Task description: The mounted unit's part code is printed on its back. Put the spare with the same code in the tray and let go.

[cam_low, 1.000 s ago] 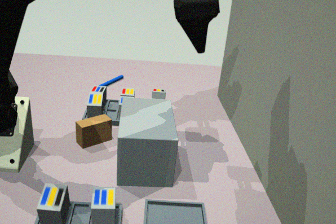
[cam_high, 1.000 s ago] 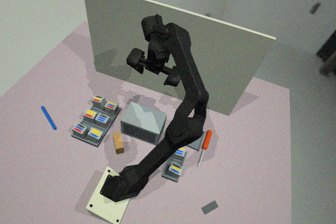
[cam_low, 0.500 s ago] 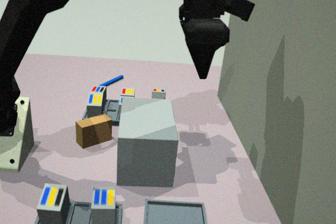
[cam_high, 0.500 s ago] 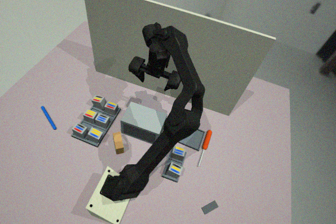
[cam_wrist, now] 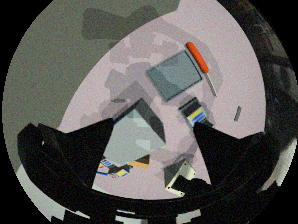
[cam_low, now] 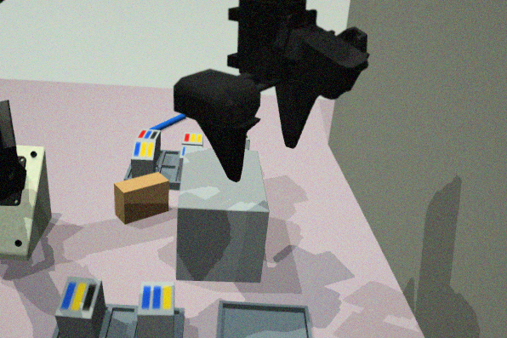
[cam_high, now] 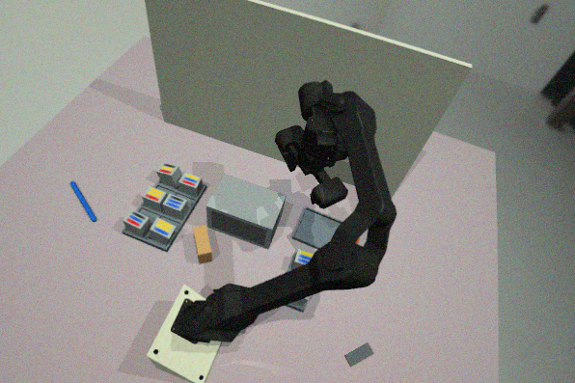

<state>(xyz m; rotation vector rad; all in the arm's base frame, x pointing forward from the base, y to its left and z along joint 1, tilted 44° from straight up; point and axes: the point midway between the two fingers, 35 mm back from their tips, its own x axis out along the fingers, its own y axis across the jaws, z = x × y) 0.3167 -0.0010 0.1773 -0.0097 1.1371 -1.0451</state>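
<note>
Right now the grey spare is 10 cm behind my gripper tip, 6 cm to the right of it and 13 cm below it. Round my gripper tip: grey rack (14 cm behind, 6 cm to the right, 17 cm below); then mounted unit (3 cm behind, 12 cm to the left, 12 cm below); then dark grey tray (1 cm ahead, 8 cm to the right, 17 cm below).
</note>
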